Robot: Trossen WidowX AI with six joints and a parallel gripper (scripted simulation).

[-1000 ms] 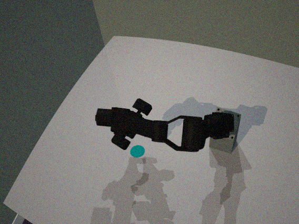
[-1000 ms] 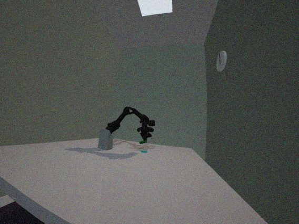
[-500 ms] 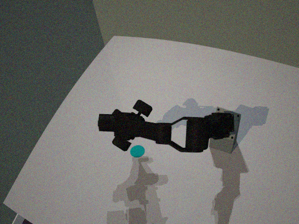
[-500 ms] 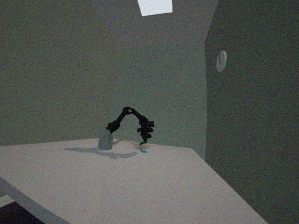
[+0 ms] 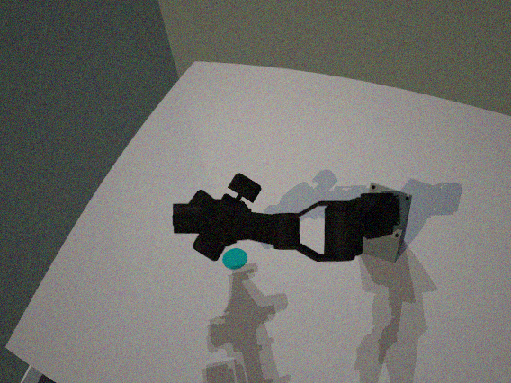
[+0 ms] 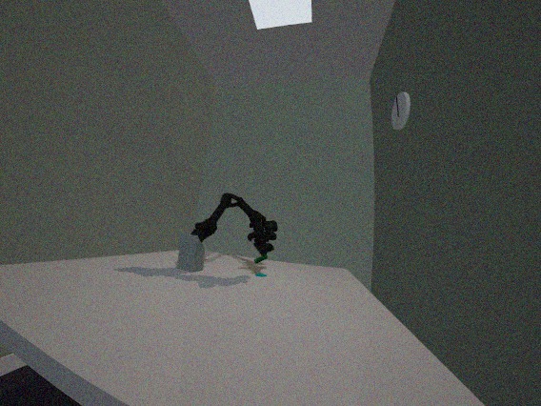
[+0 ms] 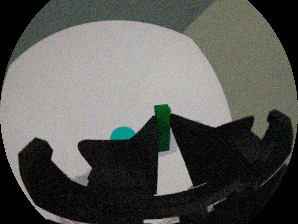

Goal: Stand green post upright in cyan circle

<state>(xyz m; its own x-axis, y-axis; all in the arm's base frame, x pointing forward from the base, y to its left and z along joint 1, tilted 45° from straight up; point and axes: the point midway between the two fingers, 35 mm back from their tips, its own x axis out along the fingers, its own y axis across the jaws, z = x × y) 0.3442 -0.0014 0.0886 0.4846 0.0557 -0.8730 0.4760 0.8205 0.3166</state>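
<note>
My gripper tip is 10 mm past the cyan circle, 50 mm to the right of it and 100 mm above it. From my gripper tip the other things lie so: green post (20 mm behind, 10 mm below).
</note>
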